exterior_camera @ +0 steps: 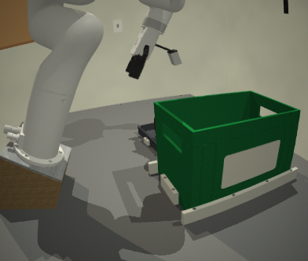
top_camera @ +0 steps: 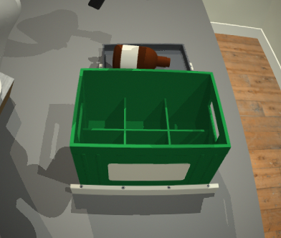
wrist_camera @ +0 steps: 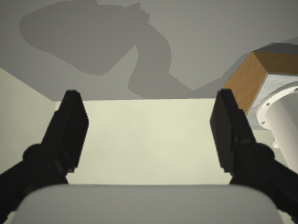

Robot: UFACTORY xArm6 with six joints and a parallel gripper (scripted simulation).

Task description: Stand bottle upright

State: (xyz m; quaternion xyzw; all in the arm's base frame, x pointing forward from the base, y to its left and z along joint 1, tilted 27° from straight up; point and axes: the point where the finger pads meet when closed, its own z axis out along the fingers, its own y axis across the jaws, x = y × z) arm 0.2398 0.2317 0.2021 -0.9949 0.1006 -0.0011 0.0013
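My hand is 11 cm short of the brown bottle, 9 cm to the left of it and 17 cm above it. Round my hand: green crate: 8 cm ahead, 36 cm to the right, 12 cm below; dark grey tray: 13 cm ahead, 9 cm to the right, 20 cm below.
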